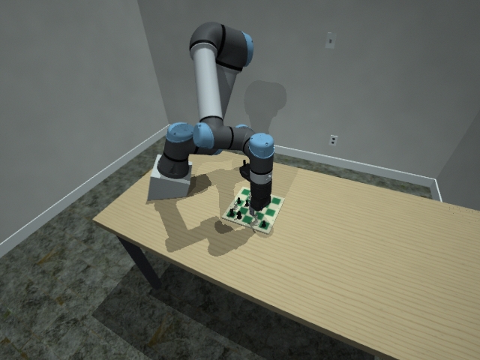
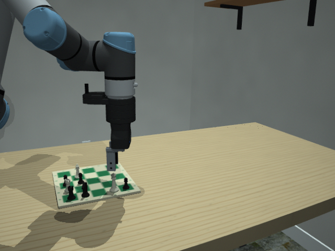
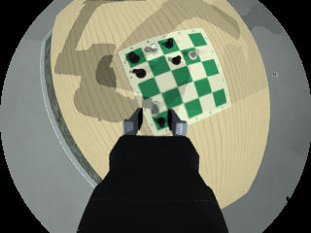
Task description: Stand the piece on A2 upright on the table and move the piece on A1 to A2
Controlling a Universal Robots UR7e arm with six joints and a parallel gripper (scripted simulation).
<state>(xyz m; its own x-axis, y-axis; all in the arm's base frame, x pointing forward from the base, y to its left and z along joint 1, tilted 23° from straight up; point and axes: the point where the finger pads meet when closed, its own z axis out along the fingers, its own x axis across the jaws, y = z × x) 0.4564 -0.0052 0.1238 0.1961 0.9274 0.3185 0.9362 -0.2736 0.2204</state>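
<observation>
My hand is 6 cm above the white chess piece. From my hand the other things lie so: chessboard: 9 cm below, 7 cm to the left, 6 cm behind.
</observation>
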